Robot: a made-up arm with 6 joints.
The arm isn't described. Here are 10 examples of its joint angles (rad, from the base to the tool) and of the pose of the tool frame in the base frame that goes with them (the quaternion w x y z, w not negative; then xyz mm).
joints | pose
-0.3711 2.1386 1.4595 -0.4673 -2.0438 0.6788 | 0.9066 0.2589 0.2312 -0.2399 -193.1 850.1 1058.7
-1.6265 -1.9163 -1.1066 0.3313 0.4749 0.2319 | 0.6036 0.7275 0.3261 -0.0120 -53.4 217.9 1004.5
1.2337 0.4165 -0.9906 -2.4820 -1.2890 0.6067 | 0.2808 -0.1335 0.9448 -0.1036 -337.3 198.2 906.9
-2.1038 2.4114 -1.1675 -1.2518 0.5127 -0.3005 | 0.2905 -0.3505 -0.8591 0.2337 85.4 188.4 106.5
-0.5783 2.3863 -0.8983 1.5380 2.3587 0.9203 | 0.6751 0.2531 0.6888 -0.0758 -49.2 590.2 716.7
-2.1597 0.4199 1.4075 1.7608 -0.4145 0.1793 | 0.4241 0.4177 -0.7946 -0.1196 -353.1 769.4 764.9
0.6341 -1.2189 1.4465 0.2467 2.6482 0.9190 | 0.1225 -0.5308 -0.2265 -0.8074 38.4 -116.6 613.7
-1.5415 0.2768 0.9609 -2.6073 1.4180 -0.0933 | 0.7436 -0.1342 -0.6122 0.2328 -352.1 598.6 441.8
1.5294 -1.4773 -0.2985 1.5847 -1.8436 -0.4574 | 0.1235 -0.8387 0.0030 0.5304 -344.3 -536.1 827.1
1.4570 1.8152 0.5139 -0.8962 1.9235 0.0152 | 0.8657 0.4772 0.0470 -0.1436 -373.6 18.2 1156.5
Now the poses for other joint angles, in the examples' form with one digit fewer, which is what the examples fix.
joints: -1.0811 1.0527 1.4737 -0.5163 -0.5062 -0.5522
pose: 0.128 0.690 0.571 -0.426 138 295 929
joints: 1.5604 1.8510 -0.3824 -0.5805 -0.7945 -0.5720
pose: 0.487 -0.280 -0.102 -0.821 122 -171 588
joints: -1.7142 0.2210 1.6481 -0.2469 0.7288 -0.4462
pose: 0.192 -0.965 -0.114 0.138 -267 34 660
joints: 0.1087 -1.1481 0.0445 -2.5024 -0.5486 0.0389
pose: 0.429 -0.175 0.612 -0.640 -129 314 426
